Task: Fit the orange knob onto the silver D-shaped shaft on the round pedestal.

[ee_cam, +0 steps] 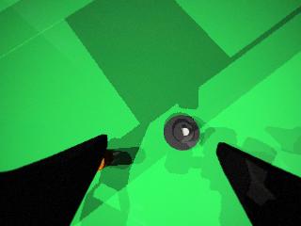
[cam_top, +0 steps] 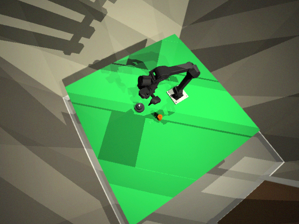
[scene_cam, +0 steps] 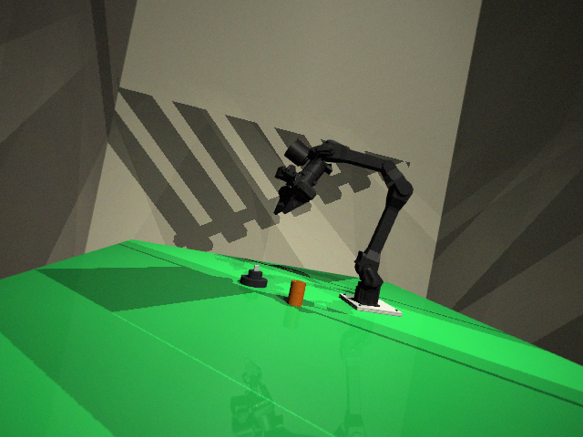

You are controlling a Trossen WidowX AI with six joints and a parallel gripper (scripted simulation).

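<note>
Now: gripper tip 6 cm past the orange knob, 12 cm to the right of it and 19 cm above it. Also, from my gripper tip: round pedestal: 2 cm ahead, 6 cm to the right, 20 cm below.
</note>
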